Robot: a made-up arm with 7 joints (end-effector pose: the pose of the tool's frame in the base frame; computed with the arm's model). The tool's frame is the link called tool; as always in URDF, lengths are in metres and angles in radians.
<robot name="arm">
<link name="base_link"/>
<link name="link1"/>
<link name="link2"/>
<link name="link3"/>
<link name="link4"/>
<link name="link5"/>
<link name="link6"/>
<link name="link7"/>
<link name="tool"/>
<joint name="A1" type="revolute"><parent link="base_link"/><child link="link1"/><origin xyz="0.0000 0.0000 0.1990" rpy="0.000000 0.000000 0.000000"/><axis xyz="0 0 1"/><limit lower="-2.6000" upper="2.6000"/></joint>
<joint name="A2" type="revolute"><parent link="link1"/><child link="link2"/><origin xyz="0.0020 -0.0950 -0.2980" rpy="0.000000 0.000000 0.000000"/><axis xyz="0 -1 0"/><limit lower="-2.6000" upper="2.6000"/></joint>
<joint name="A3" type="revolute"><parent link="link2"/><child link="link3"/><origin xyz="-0.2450 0.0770 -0.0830" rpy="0.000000 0.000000 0.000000"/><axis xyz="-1 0 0"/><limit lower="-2.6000" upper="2.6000"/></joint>
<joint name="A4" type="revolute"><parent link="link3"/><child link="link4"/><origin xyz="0.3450 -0.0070 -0.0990" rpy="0.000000 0.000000 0.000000"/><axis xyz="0 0 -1"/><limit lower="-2.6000" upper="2.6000"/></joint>
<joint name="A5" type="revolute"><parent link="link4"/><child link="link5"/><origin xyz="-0.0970 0.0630 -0.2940" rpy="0.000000 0.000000 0.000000"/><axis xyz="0 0 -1"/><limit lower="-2.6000" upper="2.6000"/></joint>
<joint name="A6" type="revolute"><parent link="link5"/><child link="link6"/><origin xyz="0.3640 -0.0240 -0.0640" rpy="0.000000 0.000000 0.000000"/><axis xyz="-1 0 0"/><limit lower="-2.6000" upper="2.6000"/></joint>
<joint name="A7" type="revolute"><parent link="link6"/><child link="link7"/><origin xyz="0.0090 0.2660 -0.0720" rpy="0.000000 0.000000 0.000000"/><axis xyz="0 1 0"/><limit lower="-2.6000" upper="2.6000"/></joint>
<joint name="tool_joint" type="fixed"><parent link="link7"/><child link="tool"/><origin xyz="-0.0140 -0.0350 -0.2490" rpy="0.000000 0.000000 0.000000"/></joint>
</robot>
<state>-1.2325 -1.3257 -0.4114 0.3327 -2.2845 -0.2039 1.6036</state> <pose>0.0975 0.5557 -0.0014 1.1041 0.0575 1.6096</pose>
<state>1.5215 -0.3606 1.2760 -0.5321 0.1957 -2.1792 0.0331</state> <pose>0.0438 0.1518 -0.4907 0.9881 0.6983 1.6807</pose>
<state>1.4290 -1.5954 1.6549 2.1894 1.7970 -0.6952 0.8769</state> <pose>0.4862 -0.0763 0.0286 1.1895 -0.9191 -0.2769</pose>
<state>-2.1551 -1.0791 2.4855 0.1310 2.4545 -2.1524 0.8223</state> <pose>-0.0441 0.0265 0.0365 -0.2039 -0.3334 -0.6599</pose>
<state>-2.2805 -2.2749 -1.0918 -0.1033 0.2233 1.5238 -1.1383</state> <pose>0.9122 0.3006 -0.1358 0.6632 1.1223 -1.3254</pose>
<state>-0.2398 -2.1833 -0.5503 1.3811 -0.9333 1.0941 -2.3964</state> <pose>-0.7986 0.5225 -0.3402 0.1496 0.0829 0.3709</pose>
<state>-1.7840 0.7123 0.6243 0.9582 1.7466 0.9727 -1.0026</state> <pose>-0.5313 0.0197 -0.9036 -0.1510 -0.5767 1.8816</pose>
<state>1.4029 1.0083 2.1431 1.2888 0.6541 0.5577 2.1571</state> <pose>0.3519 -0.1771 0.2931 1.6241 0.2797 -0.1211</pose>
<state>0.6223 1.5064 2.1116 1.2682 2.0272 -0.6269 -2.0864</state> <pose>0.1349 -0.2677 -0.5766 -0.1161 -0.5436 1.0866</pose>
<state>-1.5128 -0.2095 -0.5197 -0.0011 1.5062 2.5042 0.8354</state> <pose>0.0349 0.4302 -0.5308 -2.7562 -0.2518 2.8274</pose>
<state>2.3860 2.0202 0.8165 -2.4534 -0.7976 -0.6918 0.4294</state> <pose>0.4157 0.6238 -0.1317 -2.4928 0.9400 1.4282</pose>
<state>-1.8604 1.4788 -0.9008 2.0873 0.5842 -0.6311 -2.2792</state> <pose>-0.1455 -0.4432 -0.3971 0.4004 -0.4785 1.3370</pose>
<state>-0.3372 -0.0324 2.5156 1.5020 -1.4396 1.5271 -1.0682</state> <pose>0.6060 -0.5268 0.4524 1.9397 0.5733 -1.2435</pose>
